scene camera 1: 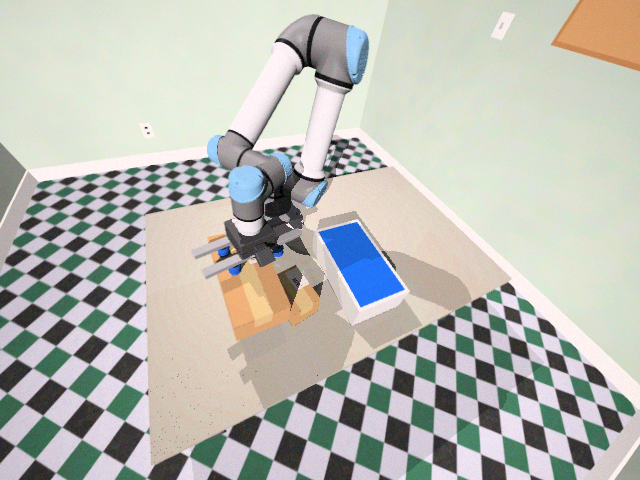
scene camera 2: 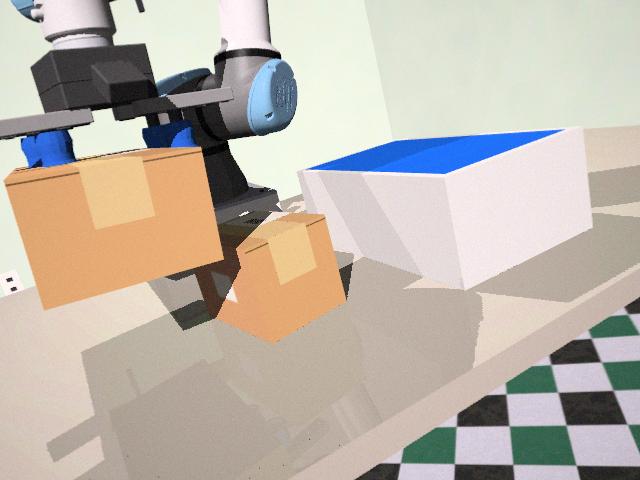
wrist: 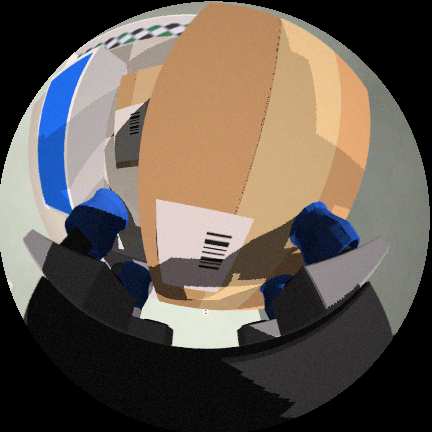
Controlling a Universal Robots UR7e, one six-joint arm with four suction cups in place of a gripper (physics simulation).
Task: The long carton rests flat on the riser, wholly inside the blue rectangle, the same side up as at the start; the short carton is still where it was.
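Pixels of known places: hand, tool point: (wrist: pixel 204 255); arm's base, link origin: (scene camera 1: pixel 274 204).
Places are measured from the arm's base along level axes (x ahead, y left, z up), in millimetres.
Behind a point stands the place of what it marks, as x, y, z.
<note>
My gripper (scene camera 1: pixel 252 255) @[278, -230, 116] (scene camera 2: pixel 108 147) @[278, -230, 116] (wrist: pixel 210 225) @[278, -230, 116] is shut on the long carton (scene camera 1: pixel 235 302) @[406, -336, 129] (scene camera 2: pixel 124 258) @[470, -308, 43] (wrist: pixel 210 125) @[359, -229, 121] by suction. The cups at the right of the wrist view sit on its top; those at the left stand beside it. The long carton hangs above the table, about level, label and tape up. The short carton (scene camera 1: pixel 308 304) @[476, -147, 11] (scene camera 2: pixel 294 310) @[478, -170, -71] (wrist: pixel 123 92) @[443, -113, 11] stands on the table beside it, partly hidden behind it in scene camera 2's view. The white riser (scene camera 1: pixel 379 311) @[615, 68, -58] (scene camera 2: pixel 516 206) @[610, 48, -29] (wrist: pixel 95 112) @[454, -4, -42] bears the blue rectangle (scene camera 1: pixel 372 279) @[530, 83, 28] (scene camera 2: pixel 423 157) @[485, 66, 28] (wrist: pixel 52 120) on top.
The table (scene camera 1: pixel 180 392) @[456, -561, -93] (scene camera 2: pixel 41 372) @[245, -387, -92] carries the short carton and the riser. The short carton stands between the hanging long carton and the riser. The arm's base stands behind the cartons. Walls rise beyond the table, and a checkered floor surrounds it.
</note>
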